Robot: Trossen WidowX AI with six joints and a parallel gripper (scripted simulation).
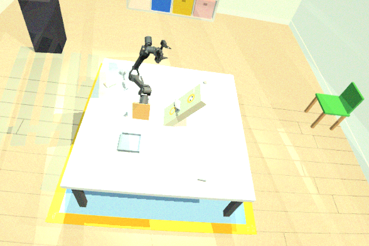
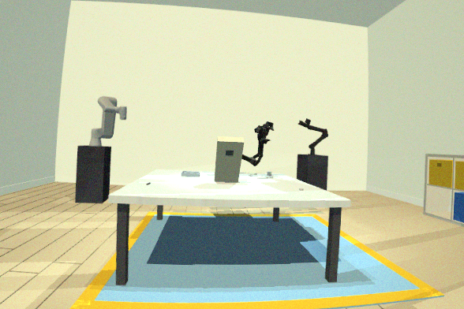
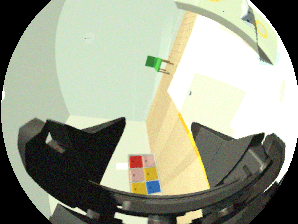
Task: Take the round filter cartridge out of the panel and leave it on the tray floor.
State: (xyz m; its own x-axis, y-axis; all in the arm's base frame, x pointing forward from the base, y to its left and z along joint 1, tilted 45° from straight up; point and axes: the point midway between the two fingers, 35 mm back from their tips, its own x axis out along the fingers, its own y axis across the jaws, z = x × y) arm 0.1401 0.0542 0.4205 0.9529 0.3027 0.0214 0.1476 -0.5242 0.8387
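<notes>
My gripper tip is 160 mm short of the filter cartridge, 380 mm to the left of it and 130 mm above it. From my gripper tip the other things lie so: shallow square tray 290 mm behind, 620 mm to the right, 360 mm below; then service panel 120 mm ahead, 380 mm to the right, 200 mm below.
</notes>
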